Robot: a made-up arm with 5 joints.
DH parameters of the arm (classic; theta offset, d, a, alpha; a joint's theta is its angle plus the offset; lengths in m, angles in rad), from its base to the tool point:
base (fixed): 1.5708 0.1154 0 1.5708
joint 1: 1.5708 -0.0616 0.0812 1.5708
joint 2: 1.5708 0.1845 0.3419 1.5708
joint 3: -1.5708 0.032 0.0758 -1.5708
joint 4: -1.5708 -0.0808 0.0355 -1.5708
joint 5: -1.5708 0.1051 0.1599 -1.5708
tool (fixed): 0 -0.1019 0 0
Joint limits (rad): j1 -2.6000..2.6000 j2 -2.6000..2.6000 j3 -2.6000..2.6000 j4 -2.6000..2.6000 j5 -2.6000..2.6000
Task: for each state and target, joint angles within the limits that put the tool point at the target. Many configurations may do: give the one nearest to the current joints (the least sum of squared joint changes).
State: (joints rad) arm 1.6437 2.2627 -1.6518 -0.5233 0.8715
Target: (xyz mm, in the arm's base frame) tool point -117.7 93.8 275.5
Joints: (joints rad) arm 1.9011 2.4874 -1.8481 -0.4580 0.7543
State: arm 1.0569 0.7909 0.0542 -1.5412 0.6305
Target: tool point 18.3 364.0 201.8
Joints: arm 1.5587 1.7025 -0.2338 -1.5155 0.4369
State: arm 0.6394 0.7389 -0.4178 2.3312 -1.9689
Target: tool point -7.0 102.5 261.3
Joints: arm 0.8839 0.6715 0.1165 2.3241 -2.1807
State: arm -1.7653 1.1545 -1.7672 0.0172 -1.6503
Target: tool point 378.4 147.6 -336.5
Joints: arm -1.1765 0.2448 -2.5831 -0.0942 -2.1037
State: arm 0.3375 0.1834 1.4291 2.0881 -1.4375
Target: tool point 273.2 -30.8 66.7
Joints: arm 0.3188 0.2479 1.8201 1.9588 -1.8658
